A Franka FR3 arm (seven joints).
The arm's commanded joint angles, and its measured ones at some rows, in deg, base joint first. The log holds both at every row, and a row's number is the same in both.
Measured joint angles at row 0:
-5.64, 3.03, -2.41, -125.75, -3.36, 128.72, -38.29
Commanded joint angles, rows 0 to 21:
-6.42, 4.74, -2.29, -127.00, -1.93, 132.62, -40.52
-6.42, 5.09, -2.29, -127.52, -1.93, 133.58, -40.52
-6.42, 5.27, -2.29, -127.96, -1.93, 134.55, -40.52
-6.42, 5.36, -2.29, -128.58, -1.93, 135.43, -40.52
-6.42, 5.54, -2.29, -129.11, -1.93, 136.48, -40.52
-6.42, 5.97, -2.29, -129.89, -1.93, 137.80, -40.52
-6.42, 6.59, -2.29, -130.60, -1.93, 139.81, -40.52
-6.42, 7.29, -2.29, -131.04, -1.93, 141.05, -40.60
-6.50, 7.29, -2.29, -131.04, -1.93, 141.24, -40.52
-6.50, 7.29, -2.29, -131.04, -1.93, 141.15, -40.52
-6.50, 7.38, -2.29, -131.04, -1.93, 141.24, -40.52
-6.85, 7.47, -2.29, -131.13, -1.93, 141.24, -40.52
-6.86, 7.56, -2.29, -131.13, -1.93, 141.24, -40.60
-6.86, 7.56, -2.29, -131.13, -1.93, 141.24, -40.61
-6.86, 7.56, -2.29, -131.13, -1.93, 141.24, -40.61
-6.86, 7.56, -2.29, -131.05, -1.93, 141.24, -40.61
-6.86, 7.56, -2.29, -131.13, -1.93, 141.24, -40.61
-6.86, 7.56, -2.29, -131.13, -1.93, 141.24, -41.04
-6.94, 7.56, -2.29, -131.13, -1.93, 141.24, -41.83
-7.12, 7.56, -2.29, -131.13, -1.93, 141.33, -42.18
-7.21, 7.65, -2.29, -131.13, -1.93, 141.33, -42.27
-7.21, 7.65, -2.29, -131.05, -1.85, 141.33, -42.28
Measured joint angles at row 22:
-6.29, 7.85, -2.72, -130.06, -3.26, 139.81, -40.15
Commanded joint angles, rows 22 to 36:
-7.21, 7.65, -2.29, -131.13, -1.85, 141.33, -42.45
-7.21, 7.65, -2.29, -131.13, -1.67, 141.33, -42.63
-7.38, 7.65, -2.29, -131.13, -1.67, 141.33, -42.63
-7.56, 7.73, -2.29, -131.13, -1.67, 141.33, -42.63
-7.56, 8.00, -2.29, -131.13, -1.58, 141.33, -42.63
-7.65, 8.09, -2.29, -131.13, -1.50, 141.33, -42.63
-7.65, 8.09, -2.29, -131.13, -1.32, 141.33, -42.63
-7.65, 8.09, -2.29, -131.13, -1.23, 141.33, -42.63
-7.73, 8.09, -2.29, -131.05, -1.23, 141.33, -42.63
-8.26, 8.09, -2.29, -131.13, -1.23, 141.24, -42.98
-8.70, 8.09, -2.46, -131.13, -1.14, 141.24, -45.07
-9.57, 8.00, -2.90, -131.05, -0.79, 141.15, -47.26
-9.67, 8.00, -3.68, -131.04, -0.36, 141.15, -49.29
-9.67, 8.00, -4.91, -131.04, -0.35, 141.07, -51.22
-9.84, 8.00, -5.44, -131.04, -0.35, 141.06, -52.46
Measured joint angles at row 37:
-8.45, 7.56, -3.76, -129.96, -1.77, 140.40, -47.31
